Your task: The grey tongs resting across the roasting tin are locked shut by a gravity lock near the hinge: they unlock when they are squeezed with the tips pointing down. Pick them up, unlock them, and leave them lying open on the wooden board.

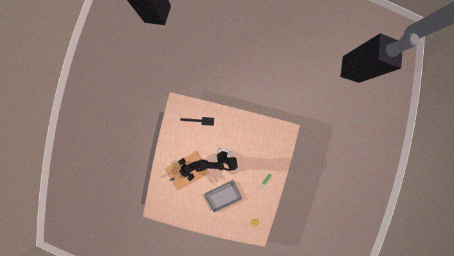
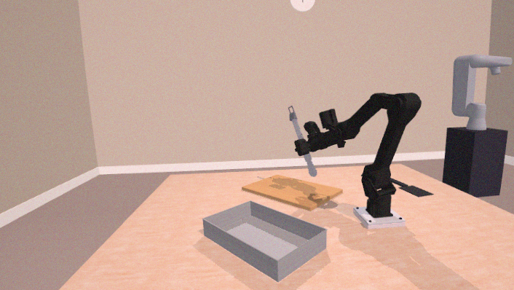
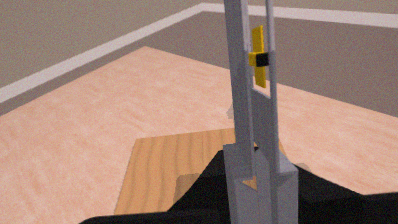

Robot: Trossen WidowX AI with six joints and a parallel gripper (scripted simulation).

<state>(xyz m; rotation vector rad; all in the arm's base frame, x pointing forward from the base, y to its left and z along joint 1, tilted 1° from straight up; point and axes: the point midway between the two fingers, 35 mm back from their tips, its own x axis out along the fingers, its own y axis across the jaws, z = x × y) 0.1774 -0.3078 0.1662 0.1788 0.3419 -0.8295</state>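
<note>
Right now my gripper tip is 17 cm above the wooden board, 3 cm short of it and 2 cm to the right of it. The rest, counted from my gripper tip: grey roasting tin: 41 cm to the left, 19 cm ahead, 15 cm below; yellow lock: 6 cm above, 1 cm to the left, 1 cm behind; black spatula: 46 cm behind, 17 cm below, 4 cm to the left.
</note>
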